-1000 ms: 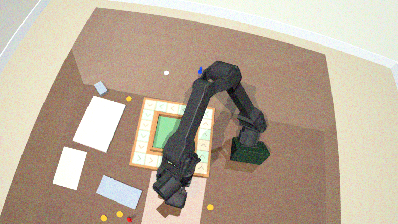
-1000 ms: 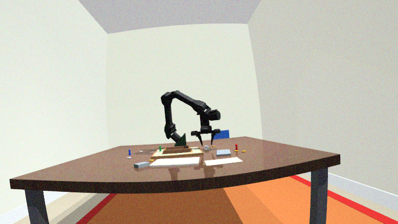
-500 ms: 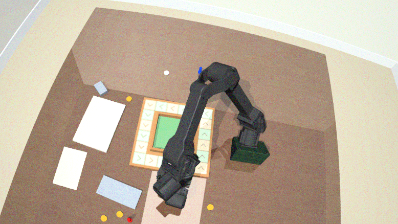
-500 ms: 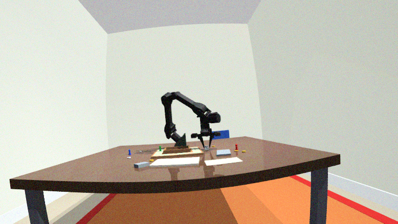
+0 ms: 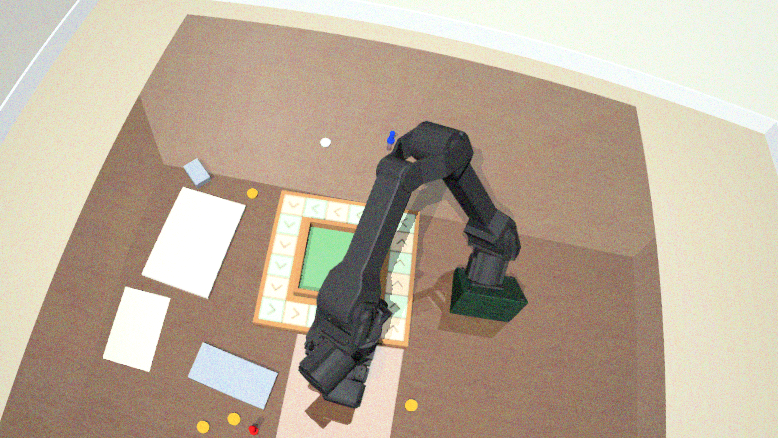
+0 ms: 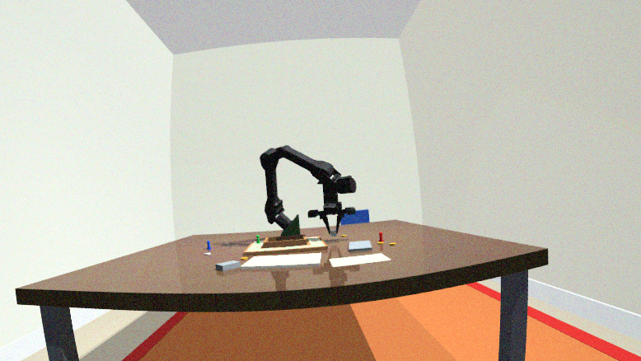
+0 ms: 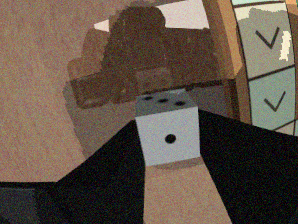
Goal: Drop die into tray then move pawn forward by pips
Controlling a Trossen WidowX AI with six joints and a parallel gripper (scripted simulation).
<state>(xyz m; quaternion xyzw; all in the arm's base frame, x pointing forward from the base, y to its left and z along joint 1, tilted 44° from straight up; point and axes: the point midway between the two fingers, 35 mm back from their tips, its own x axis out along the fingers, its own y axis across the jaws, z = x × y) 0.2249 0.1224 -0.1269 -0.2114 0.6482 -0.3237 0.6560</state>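
Right now my gripper tip is 30 cm to the left of the green pawn and 2 cm past it. Round my gripper tip: red pawn (16 cm ahead, 15 cm to the left, 1 cm below); green dice tray (19 cm to the right, 4 cm ahead, 2 cm below); white die (right at my gripper tip).
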